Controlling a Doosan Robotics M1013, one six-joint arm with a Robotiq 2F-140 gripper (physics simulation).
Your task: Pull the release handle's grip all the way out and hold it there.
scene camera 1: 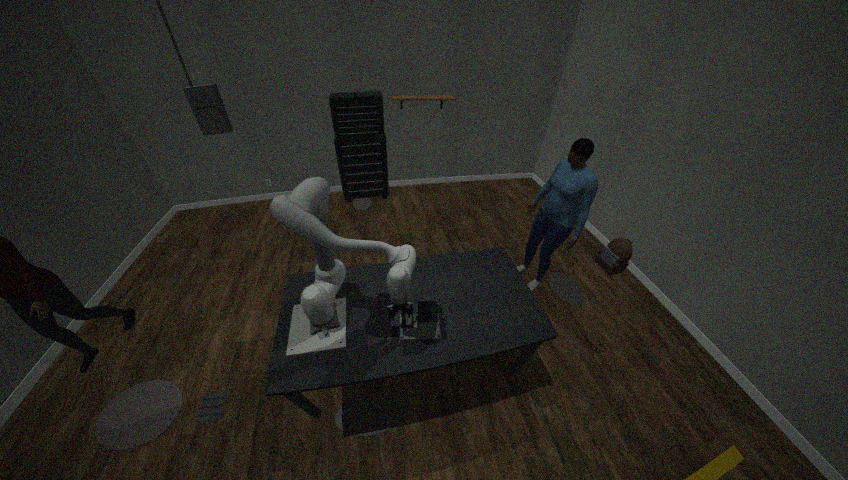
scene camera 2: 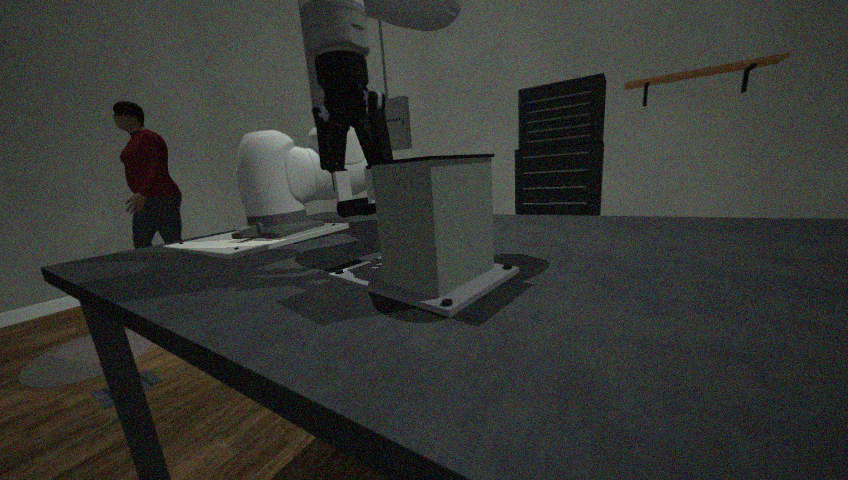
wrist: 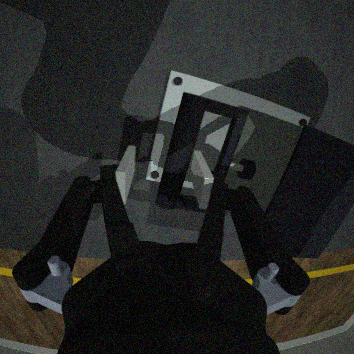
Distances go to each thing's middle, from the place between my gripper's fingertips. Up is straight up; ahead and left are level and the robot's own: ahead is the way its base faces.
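Labels:
The base plate (scene camera 2: pixel 368 275) sits 9 cm below my hand, and it is also 11 cm ahead of my hand and 2 cm to the right of it.

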